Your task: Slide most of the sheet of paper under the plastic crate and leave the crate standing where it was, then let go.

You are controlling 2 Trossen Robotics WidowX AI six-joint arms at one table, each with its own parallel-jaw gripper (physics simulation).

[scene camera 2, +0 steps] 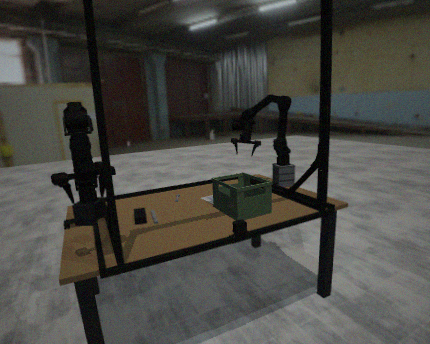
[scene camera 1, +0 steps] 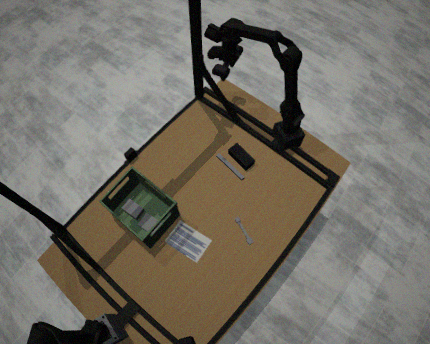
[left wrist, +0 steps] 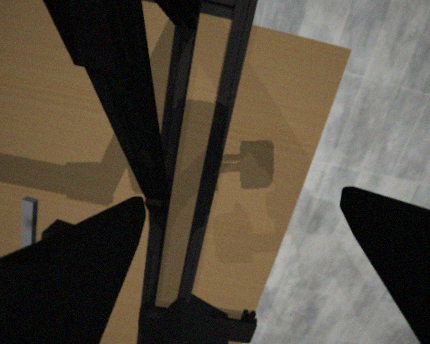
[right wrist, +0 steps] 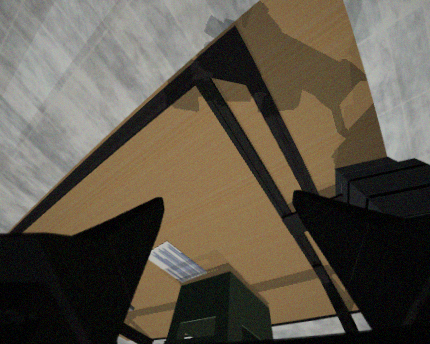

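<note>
My left gripper is open and holds nothing, and the left wrist view shows it as well. My right gripper is open too, with nothing in it. On the table rests a sheet of paper. I also see a green plastic crate in the scene.
</note>
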